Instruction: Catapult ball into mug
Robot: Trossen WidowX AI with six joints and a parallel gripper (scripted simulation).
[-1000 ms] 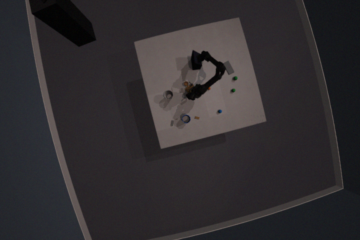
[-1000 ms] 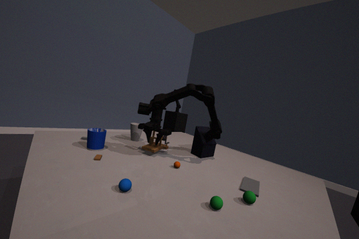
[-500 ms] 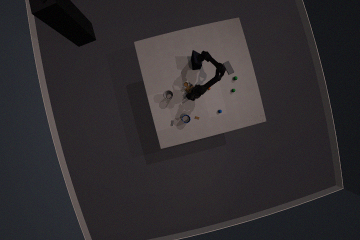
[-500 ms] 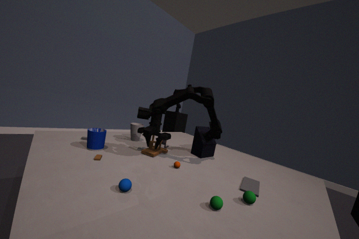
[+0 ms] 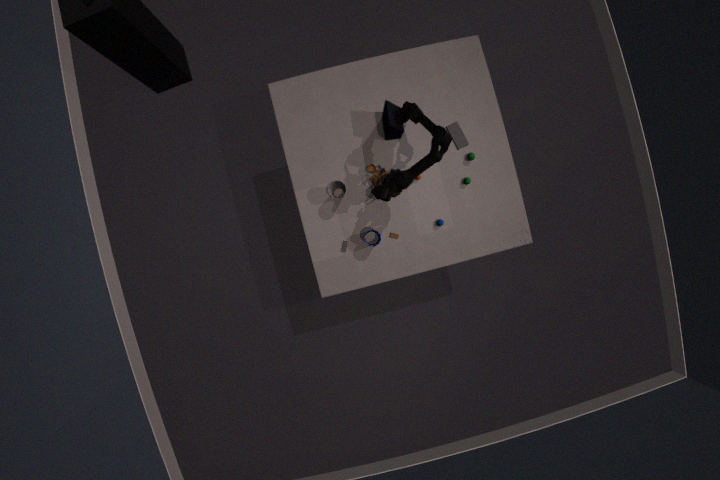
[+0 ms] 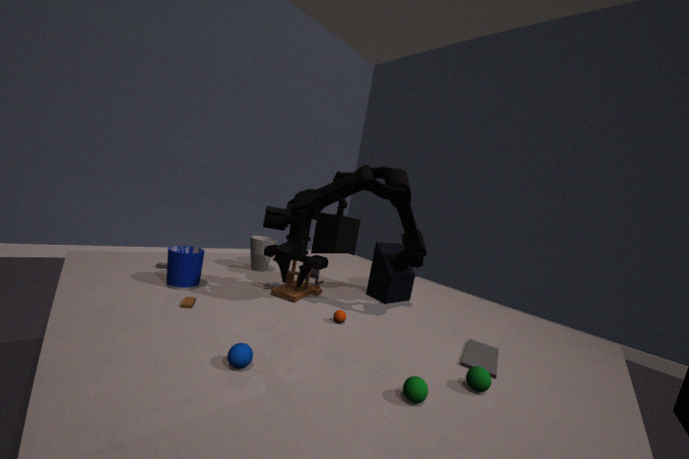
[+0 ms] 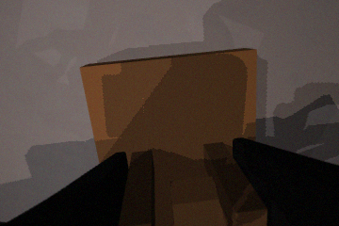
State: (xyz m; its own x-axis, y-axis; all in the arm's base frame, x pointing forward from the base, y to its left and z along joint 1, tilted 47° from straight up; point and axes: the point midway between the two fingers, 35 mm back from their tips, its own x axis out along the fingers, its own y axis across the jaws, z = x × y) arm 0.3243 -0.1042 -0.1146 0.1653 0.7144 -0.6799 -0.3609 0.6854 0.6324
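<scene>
Right now my gripper tip is 50 mm below the catapult frame, 40 mm past it and 20 mm to the left of it. From my gripper tip the other things lie so: orange ball (200 mm to the left, 20 mm below); then grey cup (260 mm to the right, 50 mm behind); then wooden catapult (70 mm behind, 20 mm to the right, 20 mm above).
</scene>
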